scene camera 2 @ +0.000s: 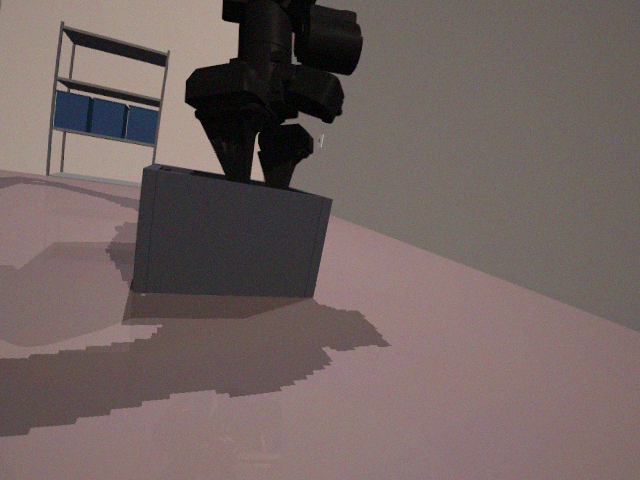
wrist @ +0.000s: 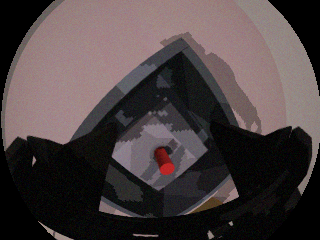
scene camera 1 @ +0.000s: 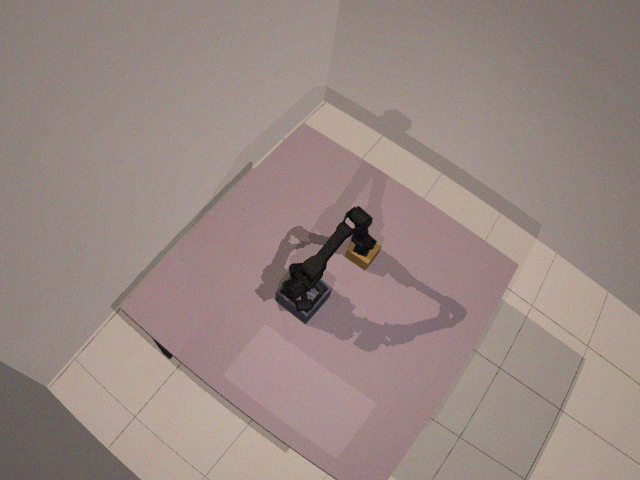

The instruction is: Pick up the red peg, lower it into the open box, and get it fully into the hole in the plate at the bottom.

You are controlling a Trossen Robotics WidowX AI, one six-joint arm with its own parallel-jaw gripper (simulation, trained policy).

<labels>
dark grey box: scene camera 2 198, 234; wrist; scene camera 1
same spot on dark grey box: (wrist: 176, 72) = (scene camera 1: 281, 292)
</labels>
